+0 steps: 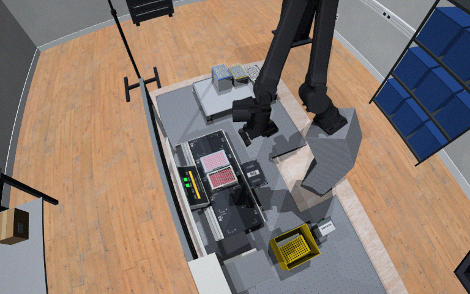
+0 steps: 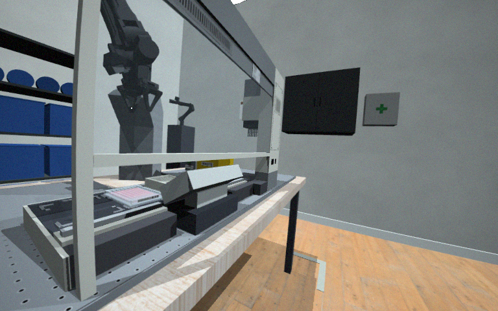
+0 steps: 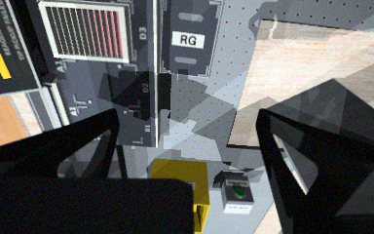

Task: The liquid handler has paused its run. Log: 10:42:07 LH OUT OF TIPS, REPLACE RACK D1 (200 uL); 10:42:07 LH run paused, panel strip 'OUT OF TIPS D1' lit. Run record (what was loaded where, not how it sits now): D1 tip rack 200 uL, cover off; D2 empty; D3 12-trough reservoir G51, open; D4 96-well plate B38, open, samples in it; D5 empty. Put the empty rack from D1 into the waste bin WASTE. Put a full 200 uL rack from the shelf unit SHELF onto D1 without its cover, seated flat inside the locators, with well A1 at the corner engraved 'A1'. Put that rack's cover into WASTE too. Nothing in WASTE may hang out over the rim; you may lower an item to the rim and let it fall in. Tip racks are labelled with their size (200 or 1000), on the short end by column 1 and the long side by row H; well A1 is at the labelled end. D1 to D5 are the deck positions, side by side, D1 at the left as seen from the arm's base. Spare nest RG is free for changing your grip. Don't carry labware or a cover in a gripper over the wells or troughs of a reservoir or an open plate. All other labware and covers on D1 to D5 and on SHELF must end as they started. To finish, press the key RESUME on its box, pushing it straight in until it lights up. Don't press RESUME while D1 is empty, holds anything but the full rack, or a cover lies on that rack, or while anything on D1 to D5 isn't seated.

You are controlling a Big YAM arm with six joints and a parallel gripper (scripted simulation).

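The clear tip-rack cover lies 220 mm behind my hand, 560 mm to the right of it and 170 mm below it. Also, from my hand: spare nest 20 mm to the left, 290 mm below; pink plate 150 mm ahead, 110 mm to the right, 250 mm below; frame bar 350 mm ahead, 20 mm to the left, 130 mm below.
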